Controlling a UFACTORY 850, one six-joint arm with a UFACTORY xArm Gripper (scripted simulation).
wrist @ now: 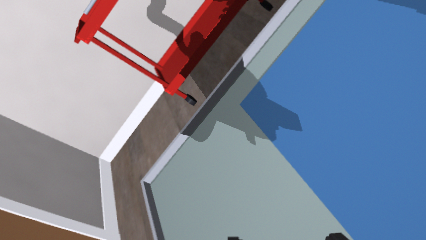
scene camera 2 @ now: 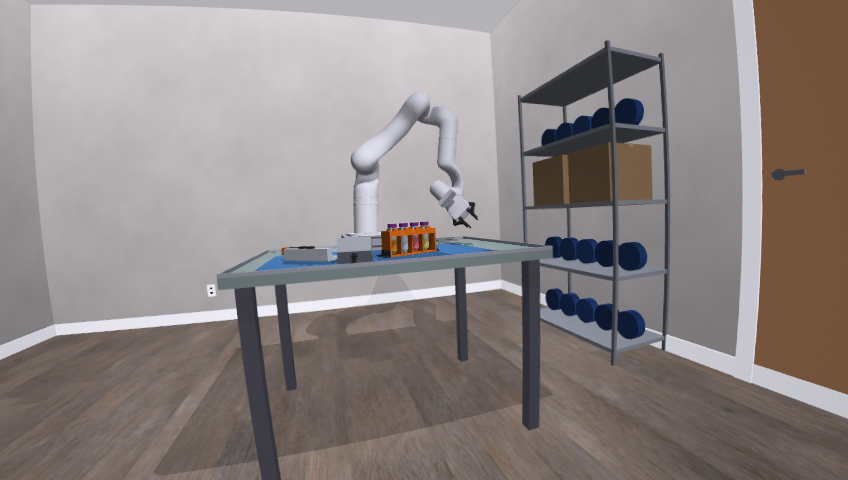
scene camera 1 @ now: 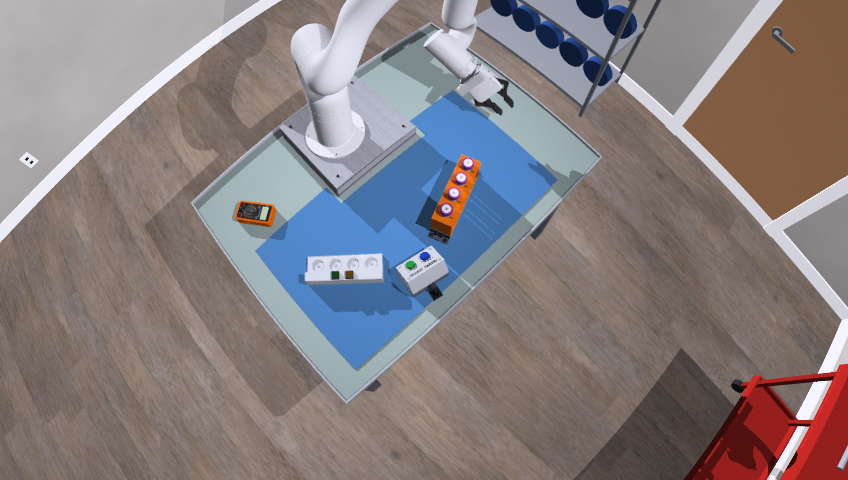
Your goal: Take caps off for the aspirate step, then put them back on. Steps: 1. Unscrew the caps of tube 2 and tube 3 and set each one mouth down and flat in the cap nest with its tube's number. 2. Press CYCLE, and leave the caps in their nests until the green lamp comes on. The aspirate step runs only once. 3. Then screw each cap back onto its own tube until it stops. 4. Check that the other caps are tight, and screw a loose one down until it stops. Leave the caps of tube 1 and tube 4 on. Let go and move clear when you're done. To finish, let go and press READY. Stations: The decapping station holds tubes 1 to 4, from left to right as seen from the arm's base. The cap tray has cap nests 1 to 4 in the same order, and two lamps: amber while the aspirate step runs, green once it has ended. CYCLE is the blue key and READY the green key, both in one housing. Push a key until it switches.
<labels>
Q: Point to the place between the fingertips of my gripper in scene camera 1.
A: At 507,109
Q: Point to a key housing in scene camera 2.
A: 360,247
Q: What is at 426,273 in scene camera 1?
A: A key housing.
</labels>
